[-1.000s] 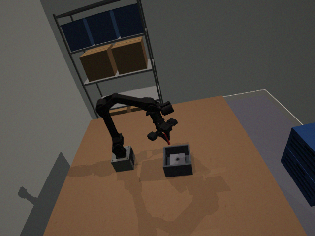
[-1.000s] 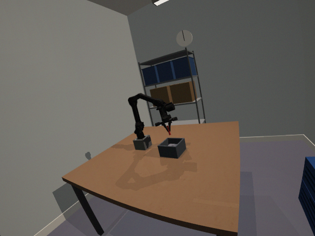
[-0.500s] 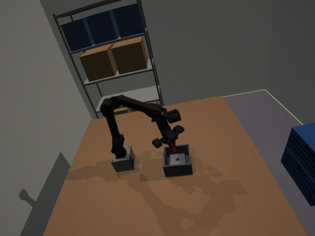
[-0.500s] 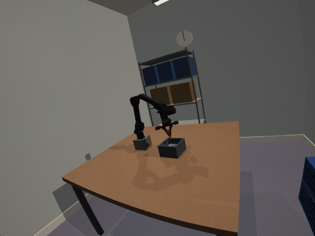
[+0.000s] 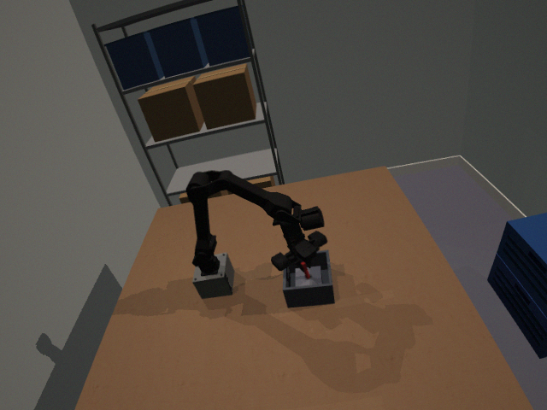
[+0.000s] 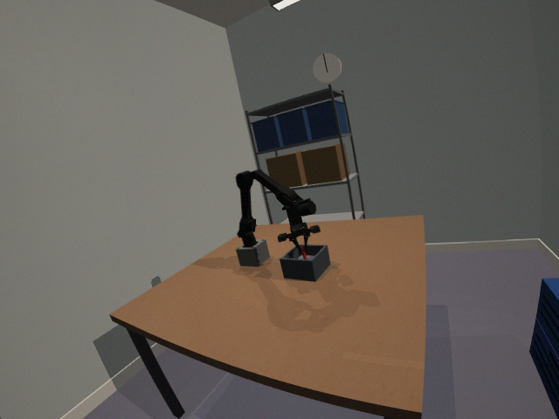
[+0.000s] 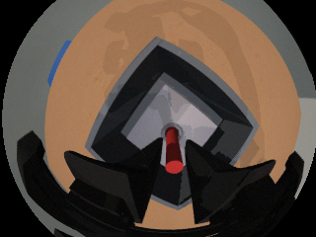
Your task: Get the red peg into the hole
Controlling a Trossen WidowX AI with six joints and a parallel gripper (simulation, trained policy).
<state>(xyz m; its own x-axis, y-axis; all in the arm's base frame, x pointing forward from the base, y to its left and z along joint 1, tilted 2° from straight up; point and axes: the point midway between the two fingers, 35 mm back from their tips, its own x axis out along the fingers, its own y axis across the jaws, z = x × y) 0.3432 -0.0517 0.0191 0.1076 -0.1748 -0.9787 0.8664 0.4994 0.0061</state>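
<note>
Now: the red peg 10 mm to the left of my gripper tip and 20 mm below it. Also, from my gripper tip: pale plate (50 mm below); dark box (70 mm below).
</note>
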